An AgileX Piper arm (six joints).
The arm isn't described. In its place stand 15 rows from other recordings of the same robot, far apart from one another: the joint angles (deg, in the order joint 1, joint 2, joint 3, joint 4, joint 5, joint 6), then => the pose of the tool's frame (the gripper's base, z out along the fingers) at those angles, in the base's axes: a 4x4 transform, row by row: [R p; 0 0 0 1], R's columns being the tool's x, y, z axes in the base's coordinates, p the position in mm.
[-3.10 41.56 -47.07 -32.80 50.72 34.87] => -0.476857 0.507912 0.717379 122.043; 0.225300 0.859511 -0.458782 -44.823; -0.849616 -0.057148 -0.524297 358.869; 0 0 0 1
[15.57 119.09 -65.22 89.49 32.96 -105.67] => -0.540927 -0.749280 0.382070 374.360; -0.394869 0.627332 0.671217 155.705; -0.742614 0.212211 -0.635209 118.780; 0 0 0 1
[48.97 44.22 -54.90 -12.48 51.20 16.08] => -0.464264 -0.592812 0.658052 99.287; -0.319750 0.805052 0.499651 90.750; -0.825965 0.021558 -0.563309 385.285; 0 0 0 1
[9.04 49.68 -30.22 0.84 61.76 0.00] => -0.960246 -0.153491 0.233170 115.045; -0.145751 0.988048 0.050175 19.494; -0.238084 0.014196 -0.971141 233.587; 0 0 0 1
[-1.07 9.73 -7.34 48.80 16.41 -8.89] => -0.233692 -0.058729 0.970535 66.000; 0.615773 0.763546 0.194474 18.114; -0.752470 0.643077 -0.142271 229.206; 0 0 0 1
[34.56 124.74 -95.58 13.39 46.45 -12.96] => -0.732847 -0.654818 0.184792 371.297; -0.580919 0.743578 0.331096 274.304; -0.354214 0.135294 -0.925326 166.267; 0 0 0 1
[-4.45 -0.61 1.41 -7.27 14.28 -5.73] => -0.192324 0.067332 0.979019 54.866; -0.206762 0.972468 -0.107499 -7.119; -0.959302 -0.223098 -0.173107 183.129; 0 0 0 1
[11.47 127.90 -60.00 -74.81 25.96 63.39] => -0.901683 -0.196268 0.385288 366.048; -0.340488 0.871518 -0.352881 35.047; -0.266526 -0.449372 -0.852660 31.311; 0 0 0 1
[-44.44 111.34 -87.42 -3.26 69.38 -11.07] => -0.845715 0.533402 -0.015778 272.065; 0.533325 0.843845 -0.059072 -273.581; -0.018195 -0.058373 -0.998129 220.633; 0 0 0 1
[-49.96 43.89 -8.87 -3.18 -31.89 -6.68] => -0.101430 0.739784 0.665156 93.568; -0.132548 0.652593 -0.746025 -107.207; -0.985973 -0.163834 0.031865 243.082; 0 0 0 1
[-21.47 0.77 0.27 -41.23 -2.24 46.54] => 0.122868 0.332055 0.935223 54.189; 0.051493 0.938961 -0.340147 -18.794; -0.991086 0.089950 0.098270 213.583; 0 0 0 1
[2.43 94.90 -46.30 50.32 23.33 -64.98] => -0.760718 -0.440020 0.477169 302.523; -0.312230 0.892571 0.325315 40.599; -0.569052 0.098486 -0.816382 169.766; 0 0 0 1
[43.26 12.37 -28.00 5.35 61.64 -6.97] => -0.419327 -0.762767 0.492292 15.201; -0.500140 0.646656 0.575930 24.558; -0.757645 -0.004712 -0.652650 270.733; 0 0 0 1
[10.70 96.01 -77.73 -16.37 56.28 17.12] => -0.918522 0.029943 0.394234 347.427; -0.038290 0.985704 -0.164079 43.937; -0.393511 -0.165806 -0.904244 281.301; 0 0 0 1
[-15.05 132.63 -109.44 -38.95 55.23 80.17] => -0.155176 0.968151 0.196481 466.689; 0.771839 0.242955 -0.587569 -174.147; -0.616591 0.060475 -0.784957 175.784; 0 0 0 1
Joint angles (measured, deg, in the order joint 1, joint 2, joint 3, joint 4, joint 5, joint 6), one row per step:
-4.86, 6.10, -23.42, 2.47, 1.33, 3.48
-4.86, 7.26, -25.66, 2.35, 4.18, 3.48
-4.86, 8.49, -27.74, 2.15, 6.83, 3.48
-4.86, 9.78, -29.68, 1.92, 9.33, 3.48
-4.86, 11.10, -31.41, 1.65, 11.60, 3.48
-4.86, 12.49, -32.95, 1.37, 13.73, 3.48
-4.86, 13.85, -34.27, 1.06, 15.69, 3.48
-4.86, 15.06, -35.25, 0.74, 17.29, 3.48
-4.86, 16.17, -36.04, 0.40, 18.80, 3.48
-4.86, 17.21, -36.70, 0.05, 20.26, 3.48
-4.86, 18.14, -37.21, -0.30, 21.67, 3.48
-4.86, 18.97, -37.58, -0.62, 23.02, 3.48
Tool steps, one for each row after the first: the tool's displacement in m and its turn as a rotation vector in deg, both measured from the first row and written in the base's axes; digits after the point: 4 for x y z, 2 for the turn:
0.0002, 0.0002, 0.0071, -0.01, 1.77, 0.06
0.0010, 0.0002, 0.0136, -0.08, 3.59, 0.08
0.0023, 0.0002, 0.0194, -0.16, 5.45, 0.06
0.0041, 0.0001, 0.0243, -0.28, 7.32, 0.01
0.0068, -0.0002, 0.0284, -0.38, 9.32, -0.06
0.0099, -0.0005, 0.0314, -0.50, 11.34, -0.16
0.0131, -0.0009, 0.0332, -0.64, 13.19, -0.28
0.0163, -0.0013, 0.0342, -0.78, 15.04, -0.42
0.0195, -0.0017, 0.0345, -0.94, 16.90, -0.57
0.0226, -0.0022, 0.0342, -1.08, 18.75, -0.72
0.0254, -0.0026, 0.0333, -1.21, 20.58, -0.87

